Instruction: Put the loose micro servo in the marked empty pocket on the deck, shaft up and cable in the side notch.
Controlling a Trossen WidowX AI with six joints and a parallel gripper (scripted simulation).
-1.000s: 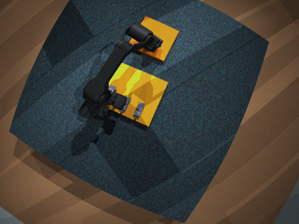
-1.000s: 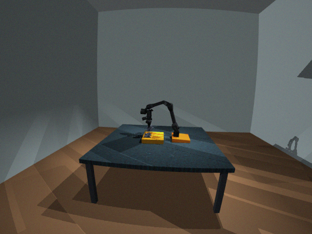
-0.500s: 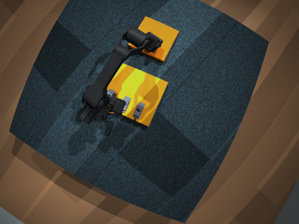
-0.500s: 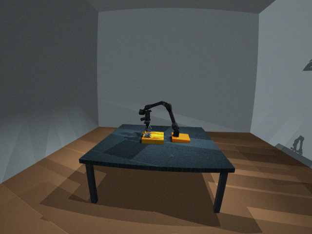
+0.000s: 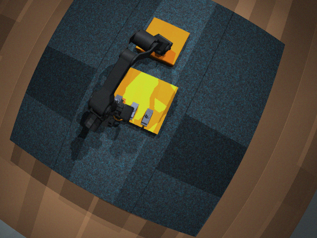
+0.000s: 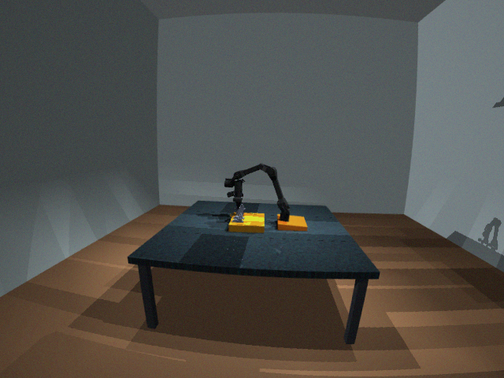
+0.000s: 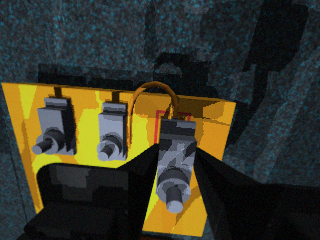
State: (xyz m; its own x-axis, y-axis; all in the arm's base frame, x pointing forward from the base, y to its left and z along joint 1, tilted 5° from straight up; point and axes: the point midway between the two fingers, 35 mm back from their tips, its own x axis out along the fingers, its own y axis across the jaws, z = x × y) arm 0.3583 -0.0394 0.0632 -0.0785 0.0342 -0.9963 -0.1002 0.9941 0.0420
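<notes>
The robot deck is 13 cm behind my gripper tip, 8 cm below it and 6 cm to the left of it.
</notes>
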